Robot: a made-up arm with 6 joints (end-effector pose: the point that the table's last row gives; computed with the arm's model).
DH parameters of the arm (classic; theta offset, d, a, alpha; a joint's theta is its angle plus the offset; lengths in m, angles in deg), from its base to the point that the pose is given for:
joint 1: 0 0.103 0 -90
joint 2: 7.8 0 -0.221 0
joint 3: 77.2 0 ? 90
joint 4: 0 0.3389 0 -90
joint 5: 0 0 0.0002 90
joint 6: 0 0.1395 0 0
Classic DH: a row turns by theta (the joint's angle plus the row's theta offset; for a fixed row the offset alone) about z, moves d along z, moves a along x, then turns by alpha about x.
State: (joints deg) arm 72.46 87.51 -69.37 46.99 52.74 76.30
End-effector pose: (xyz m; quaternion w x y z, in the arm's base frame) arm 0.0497 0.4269 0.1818 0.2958 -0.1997 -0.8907 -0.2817
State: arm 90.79 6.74 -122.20 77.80 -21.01 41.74
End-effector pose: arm 0.0554 -0.4856 0.5426 0.2907 -0.0932 0.3289 -0.8937
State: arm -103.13 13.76 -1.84 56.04 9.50 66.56
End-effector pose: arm -0.0425 -0.2668 0.1433 0.6085 0.7333 -0.2598 0.1566
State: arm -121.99 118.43 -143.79 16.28 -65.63 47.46
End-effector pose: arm -0.2401 -0.3173 0.6125 0.8262 -0.0399 -0.1300 -0.5468
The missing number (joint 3, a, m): -0.0296
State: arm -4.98 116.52 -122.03 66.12 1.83 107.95
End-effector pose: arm 0.5880 -0.0470 0.4000 0.0634 0.6441 0.0166 0.7621
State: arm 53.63 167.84 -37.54 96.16 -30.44 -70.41
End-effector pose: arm 0.0404 -0.0633 -0.2678 0.0869 0.2963 -0.8651 0.3954
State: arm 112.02 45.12 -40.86 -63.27 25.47 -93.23
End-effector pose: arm -0.0744 0.3274 0.2879 0.5257 -0.6391 -0.4271 -0.3644
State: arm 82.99 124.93 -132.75 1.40 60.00 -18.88
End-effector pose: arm 0.0664 0.5646 0.2670 0.3030 -0.7216 0.5881 0.2040
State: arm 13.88 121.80 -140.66 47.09 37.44 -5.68
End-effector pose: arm 0.5320 0.1956 0.4293 0.5379 -0.0248 0.7267 0.4266
